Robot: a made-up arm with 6 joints.
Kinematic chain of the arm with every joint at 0, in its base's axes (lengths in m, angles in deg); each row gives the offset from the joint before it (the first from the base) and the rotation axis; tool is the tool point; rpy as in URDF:
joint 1: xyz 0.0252 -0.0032 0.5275 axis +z
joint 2: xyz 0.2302 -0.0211 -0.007 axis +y
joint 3: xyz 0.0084 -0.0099 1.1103 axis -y
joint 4: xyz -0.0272 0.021 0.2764 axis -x
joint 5: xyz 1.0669 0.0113 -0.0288 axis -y
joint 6: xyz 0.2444 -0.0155 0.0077 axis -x
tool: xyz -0.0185 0.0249 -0.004 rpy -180 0 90
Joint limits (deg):
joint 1: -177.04..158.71
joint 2: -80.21..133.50
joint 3: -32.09..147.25
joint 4: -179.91..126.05
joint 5: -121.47..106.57
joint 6: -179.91..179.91
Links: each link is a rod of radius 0.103 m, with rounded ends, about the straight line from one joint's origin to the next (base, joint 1, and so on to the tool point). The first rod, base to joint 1, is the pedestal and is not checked.
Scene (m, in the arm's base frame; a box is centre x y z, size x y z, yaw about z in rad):
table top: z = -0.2
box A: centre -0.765 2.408 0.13 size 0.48 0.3 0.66 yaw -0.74
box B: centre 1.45 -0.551 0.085 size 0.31 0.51 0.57 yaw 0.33
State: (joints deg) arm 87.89 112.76 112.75 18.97 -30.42 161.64
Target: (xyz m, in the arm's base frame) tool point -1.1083 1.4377 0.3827
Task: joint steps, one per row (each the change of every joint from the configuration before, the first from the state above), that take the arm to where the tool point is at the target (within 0.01 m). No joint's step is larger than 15 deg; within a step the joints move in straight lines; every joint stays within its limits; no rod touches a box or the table.
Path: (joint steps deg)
1: 7.85 -14.00 -10.63 -6.97 -2.43 6.09
2: 7.85 -14.00 -10.62 -6.96 -2.43 6.09
3: 7.85 -14.00 -10.63 -6.97 -2.43 6.09
4: 3.13 -3.33 -13.43 1.34 -5.67 -3.83
5: 3.12 -3.34 -13.44 1.34 -5.68 -3.83
6: 3.13 -3.33 -13.43 1.35 -5.68 -3.83
7: 3.13 -3.33 -13.43 1.34 -5.67 -3.84
8: 3.13 -3.34 -13.44 1.34 -5.68 -3.83
9: 3.12 -3.33 -13.43 1.35 -5.67 -3.83

